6 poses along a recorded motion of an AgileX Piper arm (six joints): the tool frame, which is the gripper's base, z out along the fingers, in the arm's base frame.
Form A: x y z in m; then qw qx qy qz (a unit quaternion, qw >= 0).
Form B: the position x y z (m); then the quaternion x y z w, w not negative. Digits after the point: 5 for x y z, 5 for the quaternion.
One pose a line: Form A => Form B
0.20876 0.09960 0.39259 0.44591 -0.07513 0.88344 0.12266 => 0.20876 0.09960 0.39259 -0.07513 0.88344 0.12266 0.44591
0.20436 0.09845 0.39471 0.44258 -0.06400 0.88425 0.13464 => 0.20436 0.09845 0.39471 -0.06400 0.88425 0.13464 0.44258
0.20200 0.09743 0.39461 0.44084 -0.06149 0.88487 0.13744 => 0.20200 0.09743 0.39461 -0.06149 0.88487 0.13744 0.44084
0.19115 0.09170 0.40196 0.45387 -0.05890 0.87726 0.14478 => 0.19115 0.09170 0.40196 -0.05890 0.87726 0.14478 0.45387
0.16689 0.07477 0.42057 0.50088 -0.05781 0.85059 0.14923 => 0.16689 0.07477 0.42057 -0.05781 0.85059 0.14923 0.50088
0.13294 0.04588 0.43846 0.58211 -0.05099 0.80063 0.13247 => 0.13294 0.04588 0.43846 -0.05099 0.80063 0.13247 0.58211
